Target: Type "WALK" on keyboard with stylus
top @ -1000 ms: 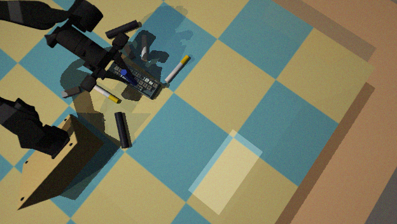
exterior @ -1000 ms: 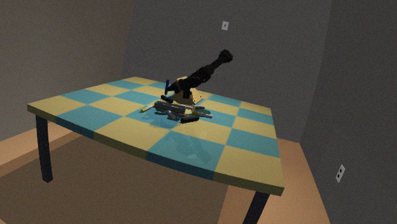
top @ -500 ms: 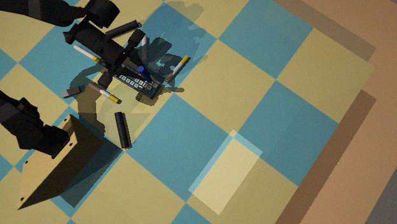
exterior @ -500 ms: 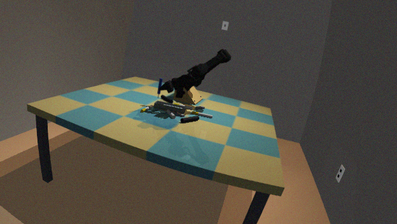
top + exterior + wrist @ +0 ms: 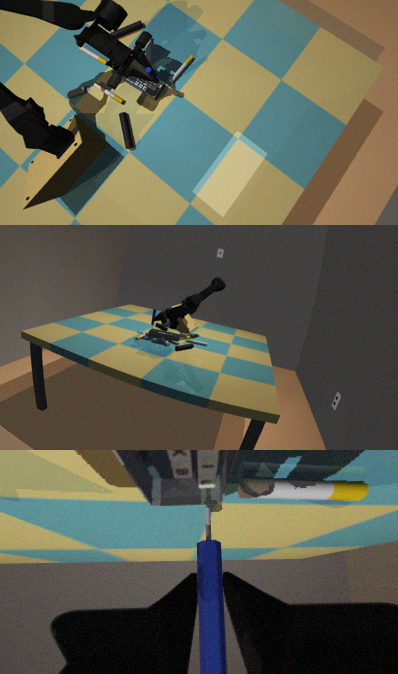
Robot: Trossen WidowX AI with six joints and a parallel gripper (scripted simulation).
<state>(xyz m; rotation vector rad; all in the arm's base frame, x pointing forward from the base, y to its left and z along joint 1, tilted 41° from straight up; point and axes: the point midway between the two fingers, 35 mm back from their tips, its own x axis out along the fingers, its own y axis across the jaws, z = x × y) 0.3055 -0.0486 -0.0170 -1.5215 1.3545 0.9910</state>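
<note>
My gripper tip is 120 mm to the right of the white cylinder, 90 mm short of it and 80 mm above it. From my gripper tip the other things lie so: small grey block 220 mm to the left, 190 mm behind, 80 mm below; then stylus 10 mm below.
</note>
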